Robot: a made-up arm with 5 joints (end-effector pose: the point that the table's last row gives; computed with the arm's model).
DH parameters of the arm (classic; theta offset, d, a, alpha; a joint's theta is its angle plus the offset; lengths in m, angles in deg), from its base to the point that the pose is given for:
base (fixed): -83.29 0 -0.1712 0
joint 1: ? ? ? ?
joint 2: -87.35 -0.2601 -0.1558 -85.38
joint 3: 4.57 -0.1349 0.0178 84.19
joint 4: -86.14 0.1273 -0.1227 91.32
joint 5: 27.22 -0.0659 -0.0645 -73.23
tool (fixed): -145.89 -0.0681 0 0
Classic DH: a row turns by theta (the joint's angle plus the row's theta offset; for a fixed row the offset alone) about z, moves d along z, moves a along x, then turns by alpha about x.
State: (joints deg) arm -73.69 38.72 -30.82 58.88 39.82
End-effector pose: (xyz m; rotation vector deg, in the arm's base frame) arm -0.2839 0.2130 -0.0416 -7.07 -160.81 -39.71
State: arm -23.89 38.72 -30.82 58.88 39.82
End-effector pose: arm -0.2231 -0.0038 -0.0416 58.37 -141.75 -26.02
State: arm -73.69 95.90 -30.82 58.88 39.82
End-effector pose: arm -0.2975 0.2596 0.1324 -1.91 -111.79 -100.25
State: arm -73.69 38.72 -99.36 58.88 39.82
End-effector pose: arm -0.3238 0.1973 -0.0424 28.22 -108.18 2.94
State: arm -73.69 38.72 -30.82 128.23 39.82
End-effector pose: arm -0.3572 0.3330 -0.0312 -35.55 -95.00 -94.57
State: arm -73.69 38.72 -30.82 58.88 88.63
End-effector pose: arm -0.2192 0.2407 -0.0135 -6.75 -124.32 -0.28
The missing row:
joint 1: 83.29 0.09 0.02 -90
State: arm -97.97 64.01 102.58 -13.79 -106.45
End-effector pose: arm -0.4487 0.2174 0.0021 -9.42 15.22 -79.48
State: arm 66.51 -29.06 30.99 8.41 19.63
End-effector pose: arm 0.2660 0.1109 0.0222 -79.76 11.71 65.96
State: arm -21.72 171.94 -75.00 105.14 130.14
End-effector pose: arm -0.0760 -0.0819 0.4124 117.50 60.68 -8.76
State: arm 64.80 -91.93 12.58 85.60 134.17
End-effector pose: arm 0.1365 0.2610 0.0424 -60.88 91.34 -32.22
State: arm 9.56 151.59 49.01 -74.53 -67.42
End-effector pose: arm 0.2123 -0.1944 0.0626 -68.16 96.74 88.47
